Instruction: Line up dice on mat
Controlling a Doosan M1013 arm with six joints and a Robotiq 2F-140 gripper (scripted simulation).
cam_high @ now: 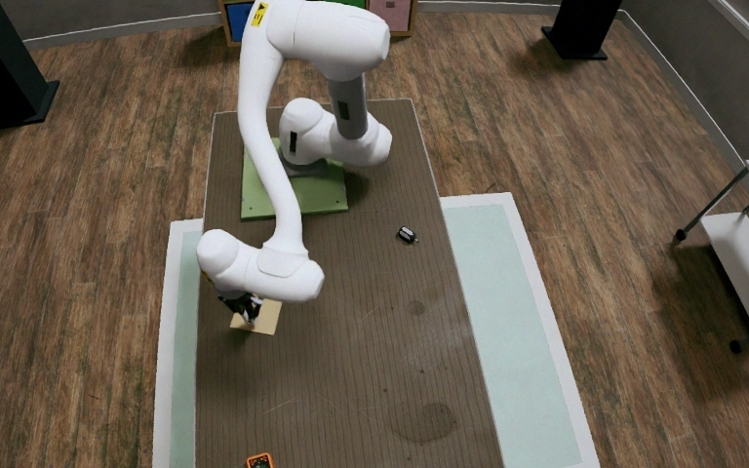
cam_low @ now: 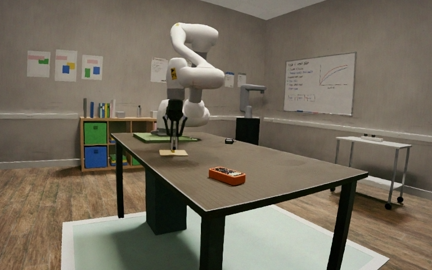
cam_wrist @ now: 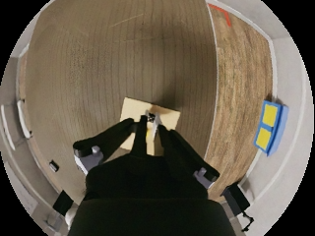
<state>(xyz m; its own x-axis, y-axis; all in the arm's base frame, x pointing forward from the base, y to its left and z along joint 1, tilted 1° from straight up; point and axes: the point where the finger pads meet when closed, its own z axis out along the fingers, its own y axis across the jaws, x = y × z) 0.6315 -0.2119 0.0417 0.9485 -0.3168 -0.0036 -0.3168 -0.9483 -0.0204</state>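
Right now my hand is 50 mm above the yellow die, 40 mm past it and 20 mm to the right of it. The rest, counted from my hand: small dark die 30 mm below; then mat 60 mm below, 40 mm behind, 20 mm to the left; then green die 90 mm behind, 50 mm below, 30 mm to the left.
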